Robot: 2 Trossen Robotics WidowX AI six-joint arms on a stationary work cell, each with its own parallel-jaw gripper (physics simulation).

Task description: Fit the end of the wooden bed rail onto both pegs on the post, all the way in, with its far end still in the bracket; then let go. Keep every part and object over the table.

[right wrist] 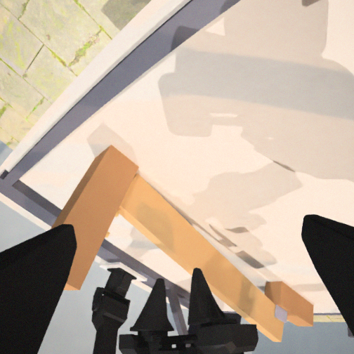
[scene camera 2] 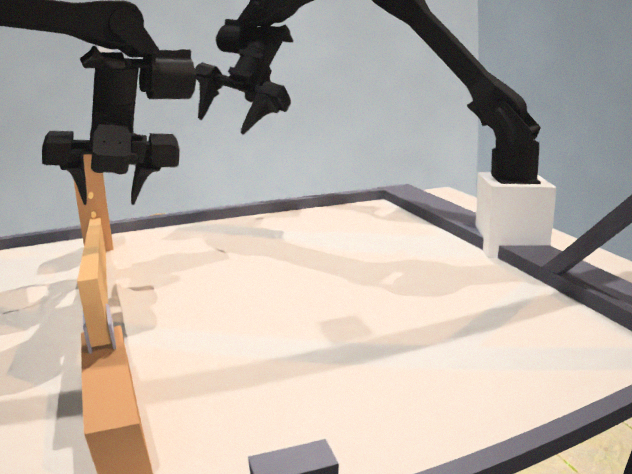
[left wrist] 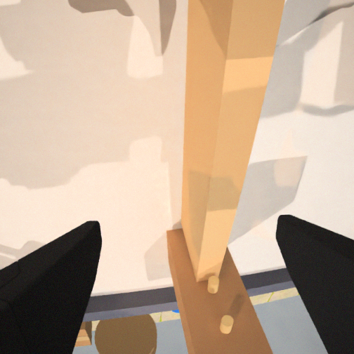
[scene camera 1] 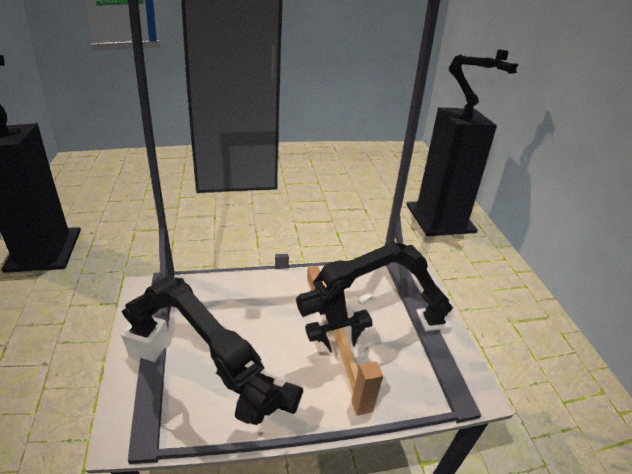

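Pixels of known places: left gripper, fingertip midpoint: (scene camera 2: 108, 203) (scene camera 1: 342, 348); right gripper, fingertip midpoint: (scene camera 2: 220, 126) (scene camera 1: 282, 395); left arm's base, link origin: (scene camera 1: 434, 318); right arm's base, link origin: (scene camera 2: 515, 179) (scene camera 1: 143, 327).
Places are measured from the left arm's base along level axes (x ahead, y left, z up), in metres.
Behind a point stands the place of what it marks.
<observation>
The light wooden rail (scene camera 1: 346, 354) @[x 0.358, y 0.145, z 0.045 m] (scene camera 2: 93, 306) @[x 0.375, y -0.174, z 0.066 m] (left wrist: 220, 150) (right wrist: 190, 245) has its far end between the grey bracket plates (scene camera 2: 111, 326) @[x 0.387, y -0.178, z 0.047 m] (right wrist: 281, 313) on a brown block (scene camera 2: 109, 392) @[x 0.382, y -0.247, z 0.024 m] (right wrist: 300, 305). Its other end lies at the brown post (scene camera 1: 367, 387) (scene camera 2: 103, 229) (left wrist: 200, 320) (right wrist: 95, 210), below both pegs; the lower peg (scene camera 2: 93, 214) @[x 0.340, y 0.252, z 0.043 m] (left wrist: 213, 284) and upper peg (scene camera 2: 90, 194) @[x 0.339, y 0.253, z 0.077 m] (left wrist: 226, 324) show uncovered. My left gripper (scene camera 1: 342, 346) @[x 0.376, y 0.150, z 0.081 m] (scene camera 2: 109, 203) @[x 0.376, y 0.150, z 0.081 m] (left wrist: 189, 229) (right wrist: 177, 273) is open above the rail, pointing down. My right gripper (scene camera 2: 222, 125) @[x 0.576, y 0.336, z 0.155 m] (right wrist: 189, 231) is open and empty, high and apart from the rail; its fingertips are hidden in scene camera 1.
A dark frame (scene camera 1: 306, 437) @[x 0.515, y 0.373, z -0.006 m] (scene camera 2: 245, 209) @[x 0.618, y 0.366, z -0.013 m] borders the white table top. A small dark block (scene camera 1: 281, 260) @[x 0.497, y -0.352, z 0.016 m] (scene camera 2: 293, 459) @[x 0.495, y -0.365, z 0.030 m] stands at the edge near the bracket's end. The right arm stands on a white base (scene camera 1: 145, 341) @[x 0.953, y 0.066, z 0.083 m] (scene camera 2: 515, 216) @[x 0.934, y -0.031, z 0.038 m]. Slanted dark struts rise beside both arm bases.
</observation>
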